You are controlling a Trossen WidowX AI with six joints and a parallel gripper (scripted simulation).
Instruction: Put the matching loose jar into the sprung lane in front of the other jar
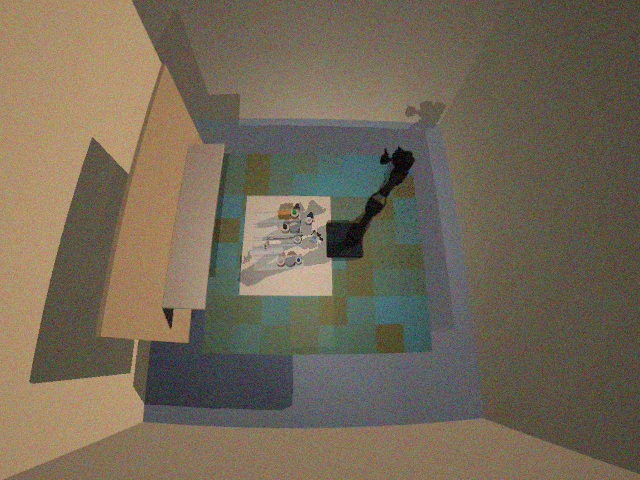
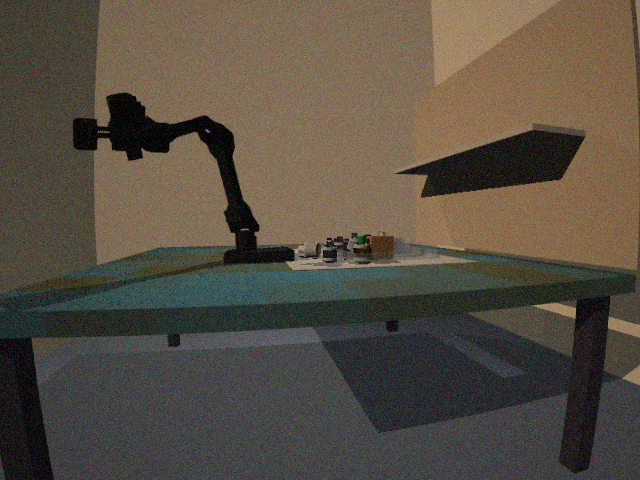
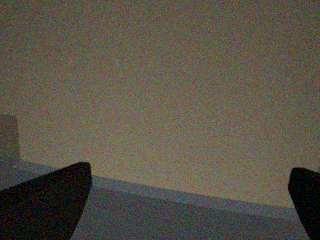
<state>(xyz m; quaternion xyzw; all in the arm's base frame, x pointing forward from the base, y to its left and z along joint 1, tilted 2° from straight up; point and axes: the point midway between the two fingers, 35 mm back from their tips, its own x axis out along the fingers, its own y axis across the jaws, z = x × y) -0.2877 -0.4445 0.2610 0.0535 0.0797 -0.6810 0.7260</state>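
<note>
My gripper tip is 68 cm short of the white mat, 42 cm to the right of it and 29 cm above it. The rest, counted from my gripper tip: pusher lane (77 cm ahead, 44 cm to the left, 27 cm below); then shelf (112 cm ahead, 36 cm to the left, 8 cm above); then brown box (68 cm ahead, 25 cm to the left, 25 cm below).
</note>
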